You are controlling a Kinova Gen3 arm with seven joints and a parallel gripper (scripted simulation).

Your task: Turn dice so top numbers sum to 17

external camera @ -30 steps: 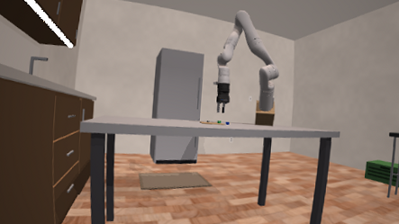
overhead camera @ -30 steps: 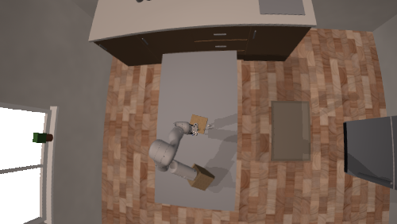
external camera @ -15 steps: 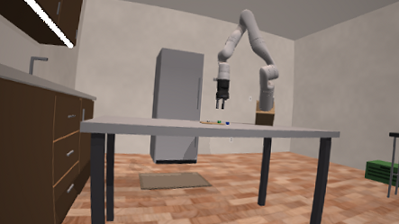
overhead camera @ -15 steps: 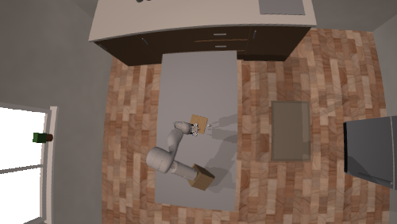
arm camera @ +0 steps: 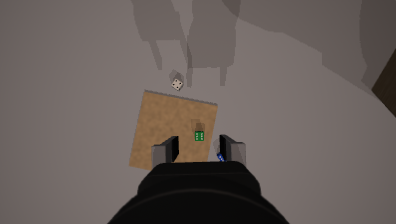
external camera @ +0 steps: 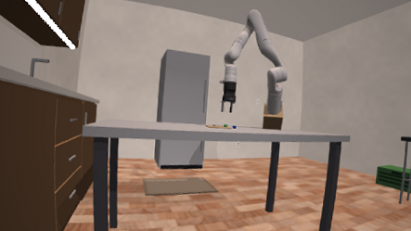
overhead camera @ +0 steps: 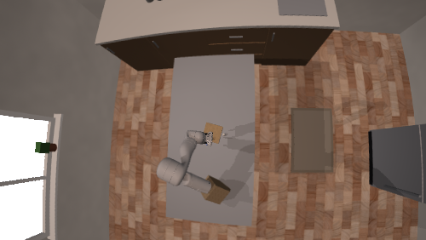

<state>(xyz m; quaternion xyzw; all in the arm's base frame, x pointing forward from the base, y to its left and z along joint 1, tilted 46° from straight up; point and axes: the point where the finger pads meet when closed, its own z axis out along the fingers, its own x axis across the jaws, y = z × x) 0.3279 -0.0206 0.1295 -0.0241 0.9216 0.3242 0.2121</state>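
Right now my hand is 11 cm above the blue die, 5 cm past it and 3 cm to the right of it. Round my hand: white die: 11 cm below, 8 cm to the right, 5 cm ahead; then tan mat: 11 cm below, 5 cm ahead, 1 cm to the left; then green die: 10 cm below.
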